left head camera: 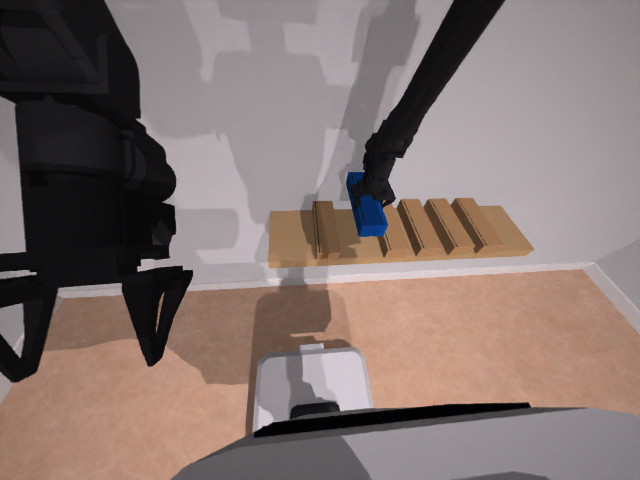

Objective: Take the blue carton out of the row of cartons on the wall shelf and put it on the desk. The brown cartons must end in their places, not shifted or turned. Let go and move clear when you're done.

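Frame: origin at the left arm's base, x ahead, y left, z up, level; millimetres.
Where they show: left gripper, between the fingertips: [92,370]; right gripper, between the fingertips: [367,208].
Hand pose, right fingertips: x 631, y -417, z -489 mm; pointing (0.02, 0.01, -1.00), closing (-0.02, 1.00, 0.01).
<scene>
Each offset is from my right fingertips to the centre of the thing. Level surfaces: height alone.
The blue carton {dx +37, dy +0, dz -4 mm} [371,217] is held above the wall shelf {dz -179 mm} [292,237], its near end higher in the picture than those of the brown cartons. My right gripper [372,199] is shut on it and hides part of its top. One brown carton {dx +36, dy +133, dz -151 mm} [326,229] stands to the left of a gap in the row. Several more stand to the right of the gap: one brown carton {dx +38, dy -128, dz -151 mm} [394,244] is partly hidden by the blue carton and gripper, and others {dx +39, dy -259, dz -151 mm} [421,227] {dx +40, dy -390, dz -151 mm} [449,227] {dx +41, dy -516, dz -151 mm} [478,225] stand tilted-looking but parallel. My left gripper [85,369] is open and empty at the left. The desk does not show.
The wall [516,113] rises behind the shelf. My right arm [434,72] reaches down from the upper right. A light grey rounded panel [343,379] and my grey body [439,444] are at the bottom, above the brown floor {dz -917 mm} [465,330].
</scene>
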